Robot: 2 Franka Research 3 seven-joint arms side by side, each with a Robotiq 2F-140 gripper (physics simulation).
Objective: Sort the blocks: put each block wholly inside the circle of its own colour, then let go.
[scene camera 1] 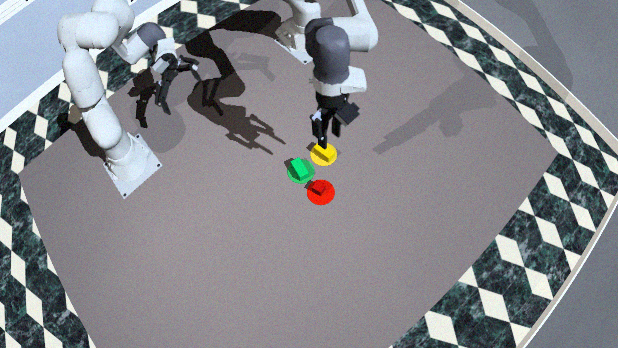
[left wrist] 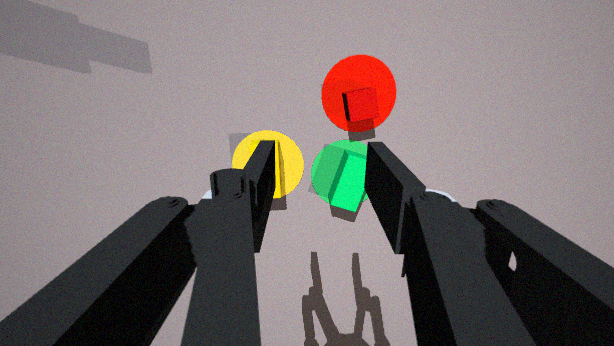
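A yellow block (scene camera 1: 325,153) (left wrist: 256,145) lies on the yellow circle (scene camera 1: 319,161) (left wrist: 294,165), partly hidden by a finger in the left wrist view. A green block (scene camera 1: 300,168) (left wrist: 351,180) lies on the green circle (scene camera 1: 311,173) (left wrist: 324,167). A red block (scene camera 1: 318,188) (left wrist: 362,105) sits on the red circle (scene camera 1: 323,199) (left wrist: 357,69). Whether each base is wholly inside is hard to tell. My left gripper (scene camera 1: 329,140) (left wrist: 320,164) is open and empty, above the circles near the yellow block. My right gripper (scene camera 1: 181,92) is open and empty, far to the upper left.
The three circles lie close together on the brown-grey mat (scene camera 1: 225,260). The right arm's base plate (scene camera 1: 150,170) is at the left of the scene view, and the left arm's base plate (scene camera 1: 303,56) is at the top. Shadows of the arms fall across the mat.
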